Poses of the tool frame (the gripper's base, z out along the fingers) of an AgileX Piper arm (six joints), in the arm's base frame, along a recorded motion.
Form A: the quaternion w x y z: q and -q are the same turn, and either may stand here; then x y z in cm.
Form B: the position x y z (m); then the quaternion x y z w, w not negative. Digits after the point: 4 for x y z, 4 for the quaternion.
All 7 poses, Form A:
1: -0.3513 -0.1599 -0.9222 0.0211 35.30 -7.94 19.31
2: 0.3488 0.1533 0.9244 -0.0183 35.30 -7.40 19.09
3: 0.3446 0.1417 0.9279 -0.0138 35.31 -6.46 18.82
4: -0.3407 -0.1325 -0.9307 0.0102 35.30 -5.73 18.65
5: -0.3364 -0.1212 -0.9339 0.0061 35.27 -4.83 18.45
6: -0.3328 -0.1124 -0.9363 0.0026 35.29 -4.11 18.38
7: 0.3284 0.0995 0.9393 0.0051 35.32 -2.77 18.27
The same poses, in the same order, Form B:
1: 0.3530 -0.0794 0.1931 0.1599 0.9222 -0.0211 0.3513
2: 0.3530 -0.0740 0.1909 0.1533 0.9244 -0.0183 0.3488
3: 0.3531 -0.0646 0.1882 0.1417 0.9279 -0.0138 0.3446
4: 0.3530 -0.0573 0.1865 0.1325 0.9307 -0.0102 0.3407
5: 0.3527 -0.0483 0.1845 0.1212 0.9339 -0.0061 0.3364
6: 0.3529 -0.0411 0.1838 0.1124 0.9363 -0.0026 0.3328
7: 0.3532 -0.0277 0.1827 0.0995 0.9393 0.0051 0.3284
